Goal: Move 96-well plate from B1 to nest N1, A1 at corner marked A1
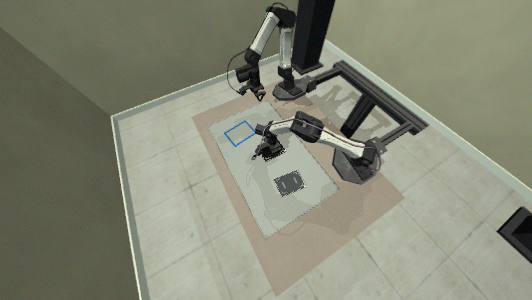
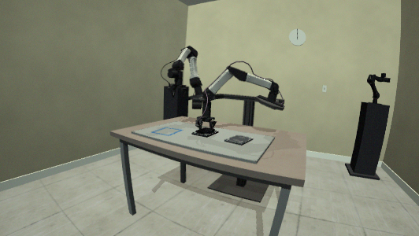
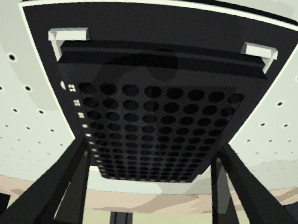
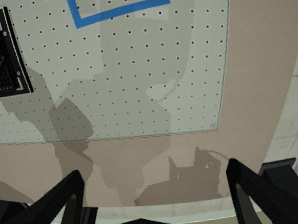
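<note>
My left hand is right at the black 96-well plate. Also, from my left hand: grey nest: 26 cm to the left, 2 cm below, 2 cm ahead; then A1 label: 32 cm to the left, 5 cm behind, 1 cm below.
</note>
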